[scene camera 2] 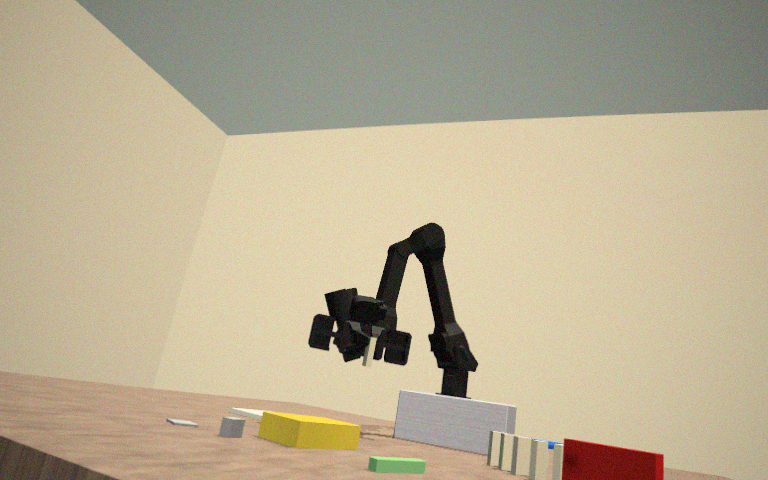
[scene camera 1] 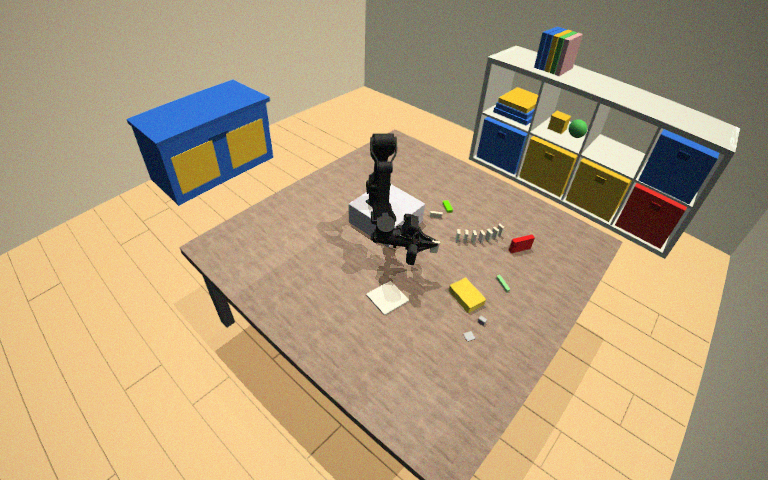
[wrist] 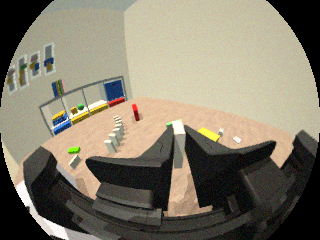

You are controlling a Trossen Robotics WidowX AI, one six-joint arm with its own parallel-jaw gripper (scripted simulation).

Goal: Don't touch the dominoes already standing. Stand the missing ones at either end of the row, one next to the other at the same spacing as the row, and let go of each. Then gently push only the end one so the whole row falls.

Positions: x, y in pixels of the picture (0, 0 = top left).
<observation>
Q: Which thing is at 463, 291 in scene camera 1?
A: A yellow block.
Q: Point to a white tile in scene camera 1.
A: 387, 298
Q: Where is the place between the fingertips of my gripper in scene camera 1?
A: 437, 243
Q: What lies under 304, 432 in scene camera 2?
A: A yellow block.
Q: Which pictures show my gripper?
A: Scene camera 2, scene camera 1 and the wrist view: all of them.
</observation>
